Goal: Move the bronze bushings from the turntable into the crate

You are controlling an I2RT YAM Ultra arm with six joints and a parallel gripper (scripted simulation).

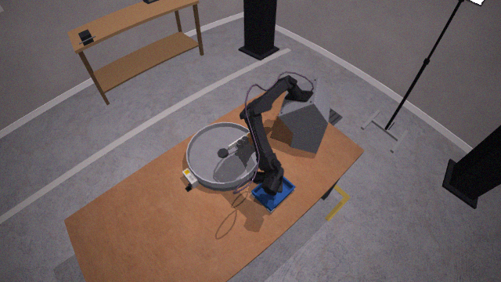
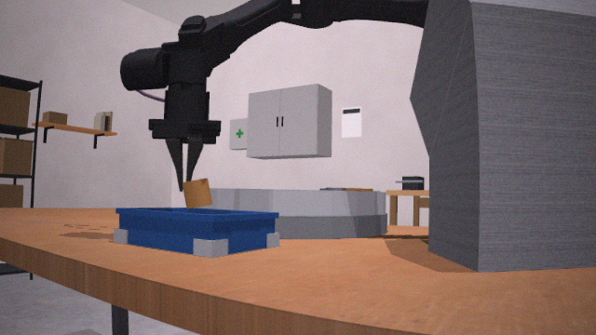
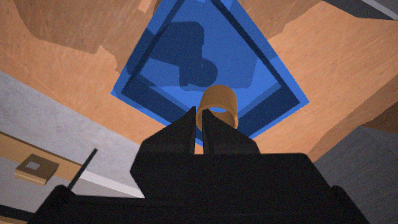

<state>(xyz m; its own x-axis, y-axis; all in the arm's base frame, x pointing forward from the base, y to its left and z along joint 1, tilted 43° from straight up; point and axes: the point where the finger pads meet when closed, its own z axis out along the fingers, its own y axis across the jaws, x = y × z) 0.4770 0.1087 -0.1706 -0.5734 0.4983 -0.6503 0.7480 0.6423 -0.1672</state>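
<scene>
Right now the blue crate is 2 cm behind my hand, 1 cm to the right of it and 6 cm below it. Round my hand: grey turntable 1 cm ahead, 37 cm to the right, 3 cm below.
</scene>
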